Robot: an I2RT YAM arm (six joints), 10 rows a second.
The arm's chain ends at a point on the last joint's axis. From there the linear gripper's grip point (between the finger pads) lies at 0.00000 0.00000 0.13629 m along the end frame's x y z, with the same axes.
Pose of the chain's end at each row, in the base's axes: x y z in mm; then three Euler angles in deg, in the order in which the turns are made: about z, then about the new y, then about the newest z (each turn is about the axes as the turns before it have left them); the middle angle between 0 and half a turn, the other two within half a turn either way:
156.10 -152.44 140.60 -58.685 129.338 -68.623
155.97 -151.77 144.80 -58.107 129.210 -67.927
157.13 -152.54 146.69 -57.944 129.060 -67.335
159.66 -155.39 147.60 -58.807 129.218 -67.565
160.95 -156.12 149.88 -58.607 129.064 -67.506
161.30 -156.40 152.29 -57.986 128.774 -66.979
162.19 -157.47 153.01 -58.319 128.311 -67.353
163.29 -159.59 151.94 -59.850 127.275 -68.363
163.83 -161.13 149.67 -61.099 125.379 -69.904
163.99 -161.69 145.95 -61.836 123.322 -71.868
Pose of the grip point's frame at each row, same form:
210.89 -242.49 54.21 -58.685 129.338 -68.623
211.76 -241.43 58.64 -58.107 129.210 -67.927
213.30 -242.23 60.81 -57.944 129.060 -67.335
214.35 -245.71 61.43 -58.807 129.218 -67.565
216.07 -246.45 63.99 -58.607 129.064 -67.506
217.63 -246.50 66.94 -57.986 128.774 -66.979
218.35 -248.48 68.52 -58.319 128.311 -67.353
217.76 -253.37 69.40 -59.850 127.275 -68.363
217.54 -258.41 70.76 -61.099 125.379 -69.904
217.74 -262.09 71.08 -61.836 123.322 -71.868

